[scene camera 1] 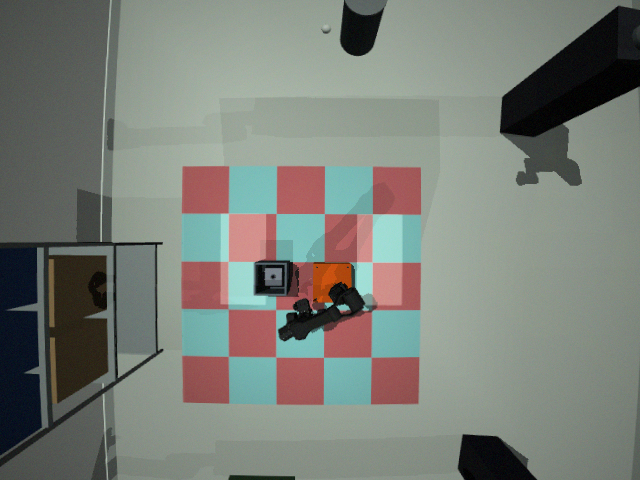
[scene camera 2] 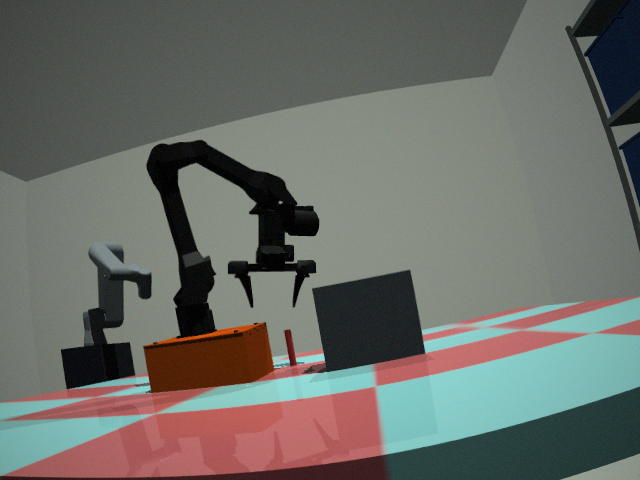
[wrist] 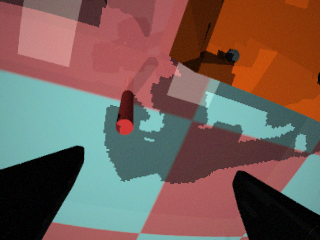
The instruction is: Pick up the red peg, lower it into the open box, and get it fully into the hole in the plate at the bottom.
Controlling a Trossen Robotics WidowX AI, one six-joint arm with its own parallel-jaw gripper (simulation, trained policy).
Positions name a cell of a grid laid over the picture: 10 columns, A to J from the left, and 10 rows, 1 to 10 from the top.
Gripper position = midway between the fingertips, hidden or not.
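Observation:
Dark box (scene camera 2: F7), (scene camera 1: E7). Dark box out of frame in the wrist view. My gripper (scene camera 2: E7), (wrist: F7).

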